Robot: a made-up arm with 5 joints.
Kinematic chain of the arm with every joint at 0, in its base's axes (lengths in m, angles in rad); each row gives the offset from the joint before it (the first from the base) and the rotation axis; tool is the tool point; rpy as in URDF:
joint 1: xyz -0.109 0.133 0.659 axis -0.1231 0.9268 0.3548
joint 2: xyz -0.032 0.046 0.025 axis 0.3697 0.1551 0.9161
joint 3: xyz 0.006 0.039 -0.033 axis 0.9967 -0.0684 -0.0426
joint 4: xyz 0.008 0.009 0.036 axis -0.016 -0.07 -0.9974
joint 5: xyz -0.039 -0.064 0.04 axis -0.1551 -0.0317 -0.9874
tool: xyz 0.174 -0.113 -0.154 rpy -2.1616 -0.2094 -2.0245
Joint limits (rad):
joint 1: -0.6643..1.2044
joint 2: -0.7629..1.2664
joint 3: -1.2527..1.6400
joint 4: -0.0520..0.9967
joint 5: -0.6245..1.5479
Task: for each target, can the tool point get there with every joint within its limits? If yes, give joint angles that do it. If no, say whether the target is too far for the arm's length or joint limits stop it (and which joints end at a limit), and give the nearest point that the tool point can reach.
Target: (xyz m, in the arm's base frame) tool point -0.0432 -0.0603 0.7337
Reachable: yes | joints 0.7102 1.0339 -0.9151 0.6400 1.1241
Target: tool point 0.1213 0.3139 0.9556
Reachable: no: joint limits stop it (at a limit: joint 1, joint 2, joint 3, joint 4) | nearest point 0.0296 0.2534 0.8878 | short by 0.129 m
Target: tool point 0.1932 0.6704 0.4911
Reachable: no: too far | nearest point 0.0187 0.3967 0.5368 | short by 0.328 m
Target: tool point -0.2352 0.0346 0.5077
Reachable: yes | joints 1.0543 0.7239 0.4099 0.1671 0.6625
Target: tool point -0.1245 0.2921 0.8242
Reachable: no: joint limits stop it (at a limit: joint 2, joint 3, joint 4) | nearest point -0.1111 0.2348 0.9095 | short by 0.104 m
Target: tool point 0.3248 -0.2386 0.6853
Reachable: no: too far | nearest point 0.0679 -0.0158 0.7068 | short by 0.341 m
